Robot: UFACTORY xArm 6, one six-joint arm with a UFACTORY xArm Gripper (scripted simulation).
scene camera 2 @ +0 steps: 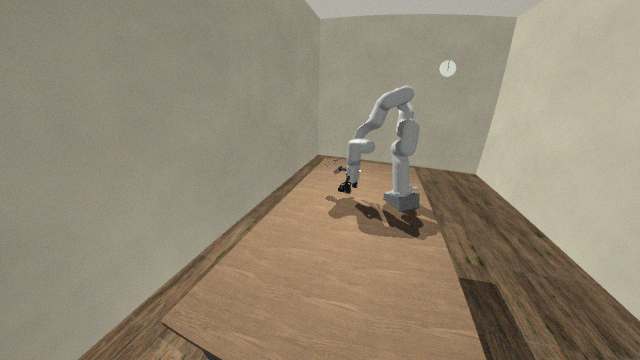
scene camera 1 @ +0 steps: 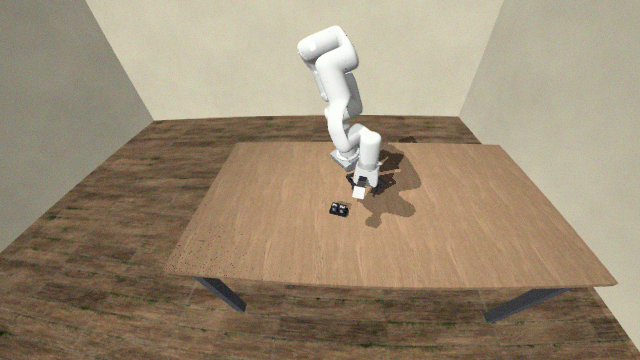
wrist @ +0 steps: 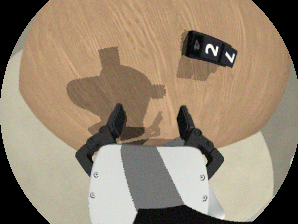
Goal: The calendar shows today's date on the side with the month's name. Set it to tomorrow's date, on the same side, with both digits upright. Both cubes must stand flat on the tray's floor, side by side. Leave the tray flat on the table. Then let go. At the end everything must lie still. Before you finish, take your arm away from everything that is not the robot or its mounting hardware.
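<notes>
Here is my gripper [scene camera 1: 363, 192], and I see the same gripper in my wrist view too [wrist: 151, 111].
</notes>
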